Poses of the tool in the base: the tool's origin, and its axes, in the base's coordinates. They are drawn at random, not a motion.
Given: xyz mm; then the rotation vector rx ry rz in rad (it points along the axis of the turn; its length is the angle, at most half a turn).
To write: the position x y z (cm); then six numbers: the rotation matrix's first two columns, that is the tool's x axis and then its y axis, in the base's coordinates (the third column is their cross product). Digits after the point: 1 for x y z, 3 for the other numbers.
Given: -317 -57 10 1.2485 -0.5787 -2.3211
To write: -31.7 -5.7 1.0 -0.496 -0.558 -0.666 0.180 -0.816 0.550
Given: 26 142 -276 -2.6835 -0.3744 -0.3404
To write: 2.6 14.2 -27.6 0.934 0.208 0.290 0.308 -0.881 -0.360
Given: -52 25 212 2.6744 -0.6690 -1.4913
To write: -5.2 2.5 21.2 0.456 -0.368 -0.810 -0.361 -0.909 0.209
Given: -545 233 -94 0.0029 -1.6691 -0.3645
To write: -54.5 23.3 -9.4 -0.137 -0.213 0.967 0.209 0.948 0.239
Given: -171 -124 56 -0.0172 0.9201 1.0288
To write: -17.1 -12.4 5.6 0.189 0.725 -0.662 -0.739 0.550 0.391
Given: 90 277 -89 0.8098 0.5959 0.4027
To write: 9.0 27.7 -8.9 0.766 0.547 -0.338 -0.110 0.629 0.769
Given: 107 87 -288 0.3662 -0.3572 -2.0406
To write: 10.7 8.7 -28.8 -0.462 -0.880 -0.108 0.791 -0.465 0.398
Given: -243 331 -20 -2.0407 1.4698 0.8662
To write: -24.3 33.1 -2.0 0.224 -0.649 -0.727 -0.951 -0.310 -0.016
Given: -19 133 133 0.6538 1.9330 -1.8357
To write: -1.9 13.3 13.3 -0.813 0.064 -0.578 0.581 0.031 -0.813
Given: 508 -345 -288 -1.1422 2.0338 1.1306
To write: 50.8 -34.5 -28.8 -0.493 -0.413 -0.766 -0.868 0.288 0.404
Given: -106 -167 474 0.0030 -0.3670 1.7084
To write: -10.6 -16.7 47.4 -0.176 0.962 0.209 -0.963 -0.124 -0.240
